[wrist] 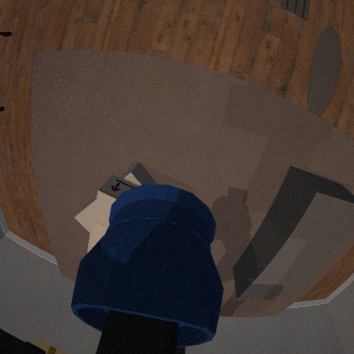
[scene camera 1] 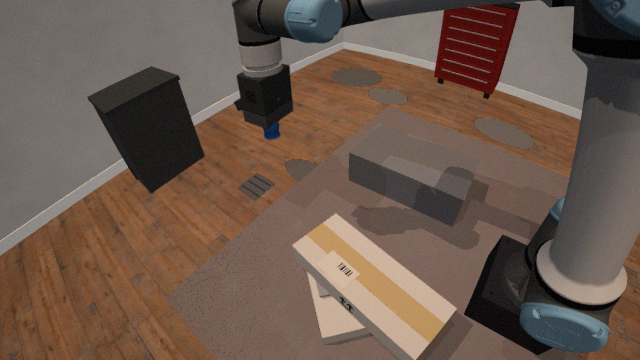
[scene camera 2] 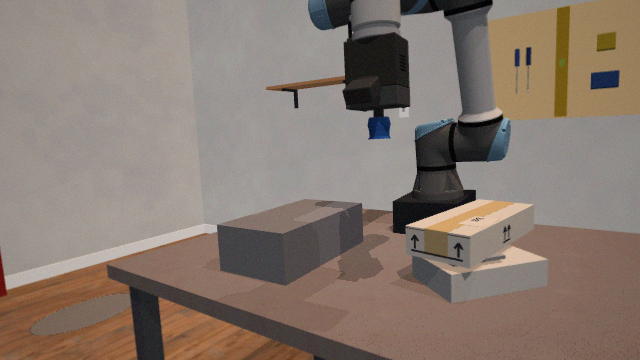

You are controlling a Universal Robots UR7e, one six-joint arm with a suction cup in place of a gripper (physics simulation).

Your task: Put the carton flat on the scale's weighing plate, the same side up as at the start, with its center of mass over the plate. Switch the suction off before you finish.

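Where they show: hand at its tool point: [wrist: 160,231] [scene camera 1: 272,135] [scene camera 2: 379,138]; arm's base at its link origin: [scene camera 2: 437,195].
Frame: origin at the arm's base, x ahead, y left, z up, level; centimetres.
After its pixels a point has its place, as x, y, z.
Observation:
The carton [scene camera 1: 382,285] {29.9, 16.9, 2.2} [scene camera 2: 492,240] {41.5, 20.9, -0.9} [wrist: 112,187] {50.5, 16.8, -0.1} is a long, pale box with a tan tape strip and a barcode label on top. It lies across the low, pale scale [scene camera 1: 336,321] {35.0, 25.7, -5.3} [scene camera 2: 500,281] {43.5, 22.7, -8.2} [wrist: 86,220] {35.7, 26.4, -5.3}, turned at an angle to it, and looks flat. The arrows on its sides point up. A bit of the grey weighing plate [scene camera 1: 323,290] {40.9, 21.6, -3.8} [scene camera 2: 495,258] {42.5, 21.6, -4.1} shows under it; the carton hides the rest. My gripper [scene camera 1: 272,136] [scene camera 2: 379,136] [wrist: 162,197], a blue suction cup, hangs in the air, apart from the carton, holding nothing. It hides much of the carton in the wrist view.
A large grey block [scene camera 1: 390,187] {42.6, -16.8, -6.2} [scene camera 2: 252,255] {56.9, -26.5, -5.4} [wrist: 270,232] {42.6, -16.8, -5.2} stands on the table [scene camera 1: 240,300] {58.1, 32.8, -10.8} [scene camera 2: 350,312] {62.2, 0.4, -10.8} [wrist: 125,110] {61.4, 19.0, -10.8}, to one side of the carton. The arm's black base [scene camera 1: 492,292] {8.5, 6.4, 0.2} [scene camera 2: 407,215] {9.3, -6.7, -4.9} is near the carton's far end. A dark cabinet [scene camera 1: 155,135] and a red drawer cabinet [scene camera 1: 475,47] stand beyond the table.

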